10 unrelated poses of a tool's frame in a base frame.
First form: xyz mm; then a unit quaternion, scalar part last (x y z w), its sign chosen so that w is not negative.
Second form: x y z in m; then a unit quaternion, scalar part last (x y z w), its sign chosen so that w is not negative. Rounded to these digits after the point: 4 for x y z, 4 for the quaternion.
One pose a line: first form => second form
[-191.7 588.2 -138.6 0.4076 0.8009 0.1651 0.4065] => [-0.1917 0.5882 -0.1386 0.4076 0.8009 0.1651 0.4065]
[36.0 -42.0 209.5 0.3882 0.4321 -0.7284 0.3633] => [0.0360 -0.0420 0.2095 0.3882 0.4321 -0.7284 0.3633]
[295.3 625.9 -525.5 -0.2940 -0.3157 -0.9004 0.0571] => [0.2953 0.6259 -0.5255 -0.2940 -0.3157 -0.9004 0.0571]
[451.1 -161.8 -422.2 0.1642 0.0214 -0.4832 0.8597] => [0.4511 -0.1618 -0.4222 0.1642 0.0214 -0.4832 0.8597]
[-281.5 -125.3 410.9 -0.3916 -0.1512 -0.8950 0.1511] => [-0.2815 -0.1253 0.4109 -0.3916 -0.1512 -0.8950 0.1511]
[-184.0 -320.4 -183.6 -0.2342 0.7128 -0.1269 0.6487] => [-0.1840 -0.3204 -0.1836 -0.2342 0.7128 -0.1269 0.6487]
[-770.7 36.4 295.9 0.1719 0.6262 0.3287 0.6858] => [-0.7707 0.0364 0.2959 0.1719 0.6262 0.3287 0.6858]
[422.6 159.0 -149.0 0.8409 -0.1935 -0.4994 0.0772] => [0.4226 0.1590 -0.1490 0.8409 -0.1935 -0.4994 0.0772]
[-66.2 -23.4 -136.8 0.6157 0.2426 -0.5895 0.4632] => [-0.0662 -0.0234 -0.1368 0.6157 0.2426 -0.5895 0.4632]
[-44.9 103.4 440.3 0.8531 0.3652 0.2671 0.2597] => [-0.0449 0.1034 0.4403 0.8531 0.3652 0.2671 0.2597]
